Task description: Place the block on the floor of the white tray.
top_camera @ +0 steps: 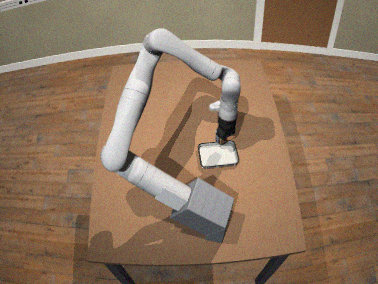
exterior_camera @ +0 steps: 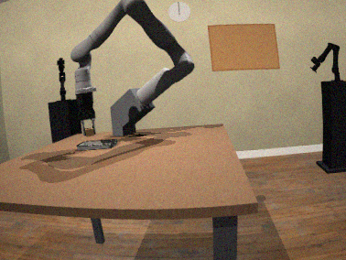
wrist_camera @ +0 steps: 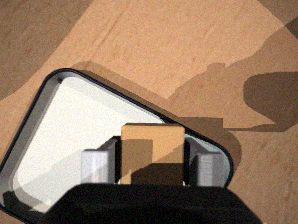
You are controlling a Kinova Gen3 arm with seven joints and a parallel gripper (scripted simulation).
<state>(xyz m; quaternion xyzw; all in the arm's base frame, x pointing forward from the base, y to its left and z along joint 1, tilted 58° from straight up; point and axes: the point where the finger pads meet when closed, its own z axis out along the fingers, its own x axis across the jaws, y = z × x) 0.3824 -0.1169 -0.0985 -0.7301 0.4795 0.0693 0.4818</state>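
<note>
The white tray is 40 mm behind my hand, 10 mm to the left of it and 60 mm below it. Also, from my hand: tan wooden block (10 mm below).
</note>
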